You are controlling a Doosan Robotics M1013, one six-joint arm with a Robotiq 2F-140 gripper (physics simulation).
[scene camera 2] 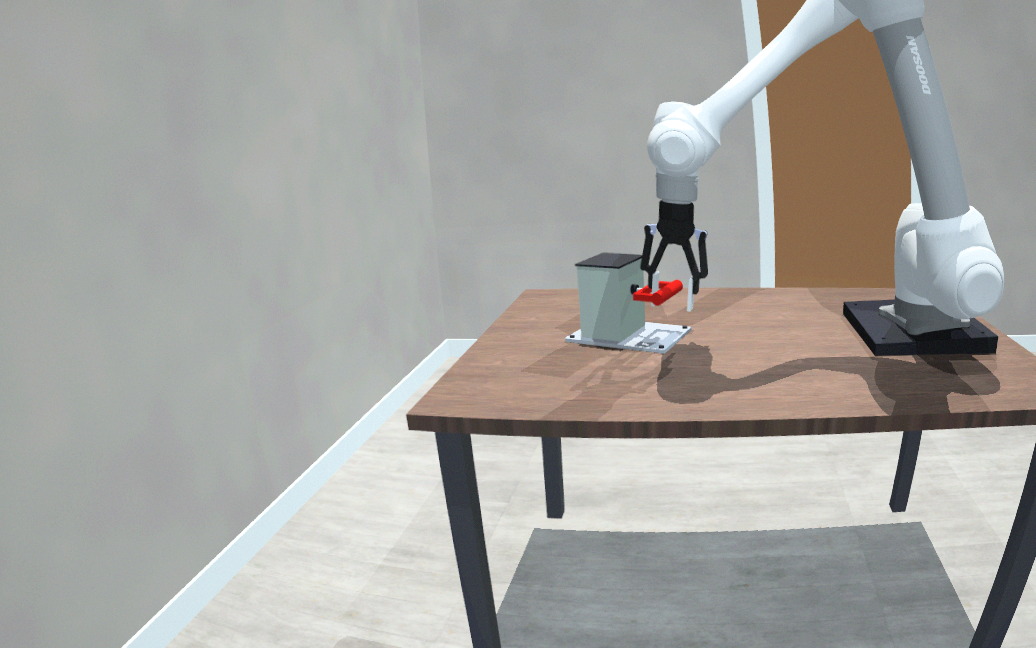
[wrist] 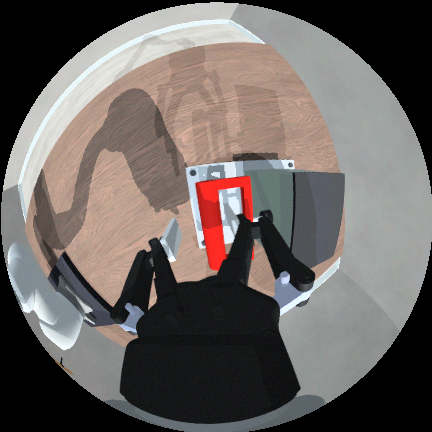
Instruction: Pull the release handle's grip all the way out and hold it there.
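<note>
The red release handle (scene camera 2: 668, 291) (wrist: 212, 225) is a U-shaped frame with a thick round grip bar, sticking out sideways from a pale green box (scene camera 2: 611, 305) (wrist: 272, 200). My gripper (scene camera 2: 673, 288) (wrist: 201, 219) points down and is partly open, with nothing clamped. One finger pad is at the handle's opening, between grip bar and box. The other pad is on the outer side of the bar, with a visible gap to it. The black finger linkage hides part of the handle's near arm in the wrist view.
The box has a dark lid (scene camera 2: 609, 260) (wrist: 317, 215) and stands on a light metal base plate (scene camera 2: 676, 336) (wrist: 192, 187) with corner bolts. It is on the wooden table (scene camera 2: 488, 382) (wrist: 265, 110). The arm's black base (scene camera 2: 932, 343) stands at the right in the scene view.
</note>
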